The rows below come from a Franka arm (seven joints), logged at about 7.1 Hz.
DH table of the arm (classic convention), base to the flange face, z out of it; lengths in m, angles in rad. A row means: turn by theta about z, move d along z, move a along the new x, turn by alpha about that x. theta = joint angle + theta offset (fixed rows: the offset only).
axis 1: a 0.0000, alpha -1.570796, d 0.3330, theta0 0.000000
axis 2: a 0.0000, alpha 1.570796, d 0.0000, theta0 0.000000
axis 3: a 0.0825, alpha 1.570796, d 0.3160, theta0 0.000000
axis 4: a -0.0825, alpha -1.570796, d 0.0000, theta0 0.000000
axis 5: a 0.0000, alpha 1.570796, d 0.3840, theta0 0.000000
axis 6: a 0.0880, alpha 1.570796, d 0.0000, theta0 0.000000
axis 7: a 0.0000, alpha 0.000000, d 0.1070, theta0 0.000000
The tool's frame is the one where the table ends.
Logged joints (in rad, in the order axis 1, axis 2, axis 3, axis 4, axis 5, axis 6, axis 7), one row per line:
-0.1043, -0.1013, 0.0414, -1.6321, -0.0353, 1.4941, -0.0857
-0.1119, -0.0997, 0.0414, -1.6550, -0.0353, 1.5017, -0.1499
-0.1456, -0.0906, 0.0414, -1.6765, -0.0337, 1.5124, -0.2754
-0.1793, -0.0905, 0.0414, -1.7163, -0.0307, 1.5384, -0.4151
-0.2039, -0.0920, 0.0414, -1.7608, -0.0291, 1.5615, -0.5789
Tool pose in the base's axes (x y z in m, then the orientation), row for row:
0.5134, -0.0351, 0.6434, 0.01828, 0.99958, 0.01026, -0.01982
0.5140, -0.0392, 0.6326, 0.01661, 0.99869, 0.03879, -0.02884
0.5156, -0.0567, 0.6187, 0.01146, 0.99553, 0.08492, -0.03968
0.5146, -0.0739, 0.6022, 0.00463, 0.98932, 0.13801, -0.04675
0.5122, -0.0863, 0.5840, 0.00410, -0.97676, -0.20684, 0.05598
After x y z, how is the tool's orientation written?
As a quaternion, w x y z.
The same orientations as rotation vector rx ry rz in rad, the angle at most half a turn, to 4 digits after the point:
3.1043, 0.0319, -0.0616
3.1047, 0.1206, -0.0897
3.1049, 0.2649, -0.1238
3.0989, 0.4323, -0.1464
-3.0606, -0.6481, 0.1754

